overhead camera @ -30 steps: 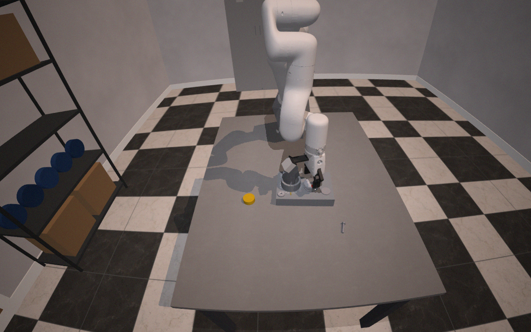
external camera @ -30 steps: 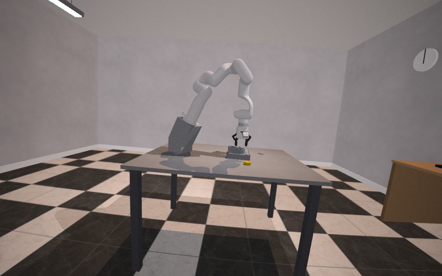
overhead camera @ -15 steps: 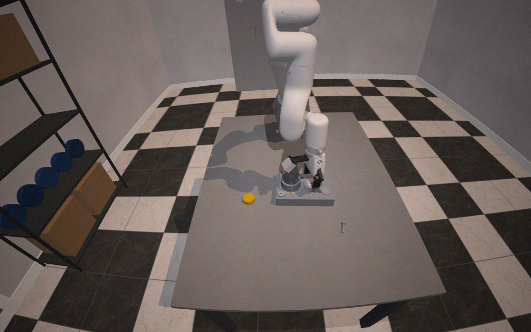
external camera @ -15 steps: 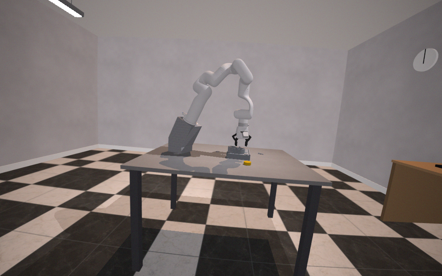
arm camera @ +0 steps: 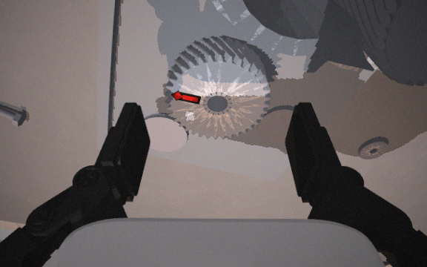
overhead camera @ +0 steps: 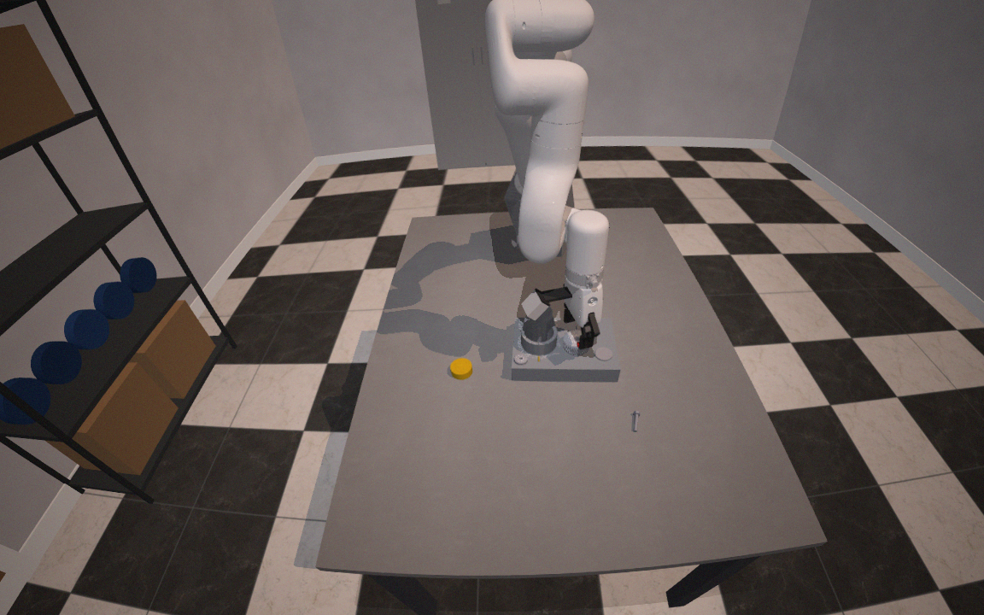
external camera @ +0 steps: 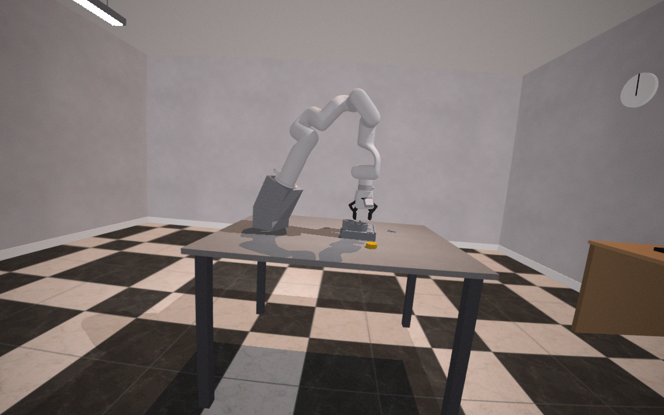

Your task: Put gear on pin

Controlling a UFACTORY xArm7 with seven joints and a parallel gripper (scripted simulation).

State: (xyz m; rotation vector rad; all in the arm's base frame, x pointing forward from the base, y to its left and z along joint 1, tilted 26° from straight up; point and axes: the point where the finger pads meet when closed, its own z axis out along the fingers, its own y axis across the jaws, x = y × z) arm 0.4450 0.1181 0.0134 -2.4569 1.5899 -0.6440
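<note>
Now: the gear 40 mm below my hand. Round my hand: yellow disc (260 mm to the right, 80 mm below, 70 mm ahead); small bolt (170 mm ahead, 130 mm to the left, 80 mm below); pale round disc (60 mm to the left, 50 mm below, 20 mm ahead).
</note>
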